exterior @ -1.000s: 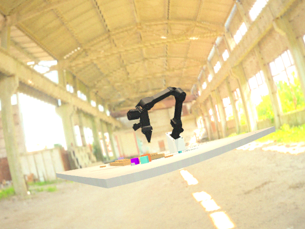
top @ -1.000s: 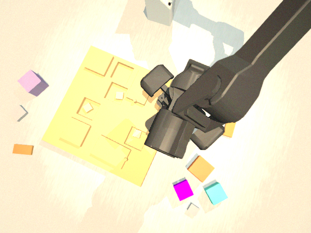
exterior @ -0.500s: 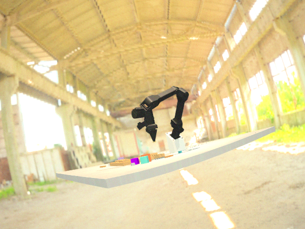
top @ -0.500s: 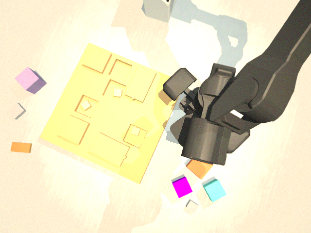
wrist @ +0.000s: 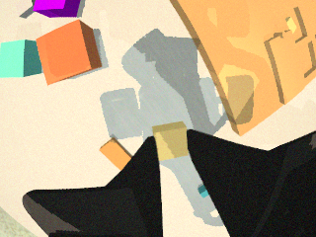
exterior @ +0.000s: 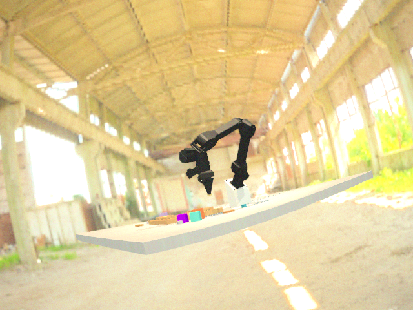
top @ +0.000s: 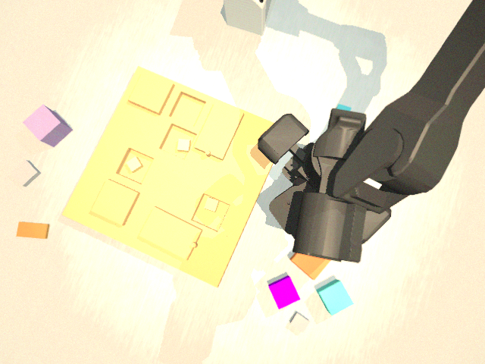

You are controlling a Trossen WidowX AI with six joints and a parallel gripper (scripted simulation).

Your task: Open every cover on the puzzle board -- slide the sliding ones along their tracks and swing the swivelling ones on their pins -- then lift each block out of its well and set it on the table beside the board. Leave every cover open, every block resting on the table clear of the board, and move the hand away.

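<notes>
Now: gripper tip 250 mm to the left of the yellow puzzle board and 80 mm above it. The rest, counted from my gripper tip: orange slab: 90 mm below, 80 mm to the left, 20 mm behind; then orange cube: 100 mm ahead, 70 mm below, 20 mm to the left; then magenta cube: 170 mm ahead, 80 mm below, 10 mm to the right.
</notes>
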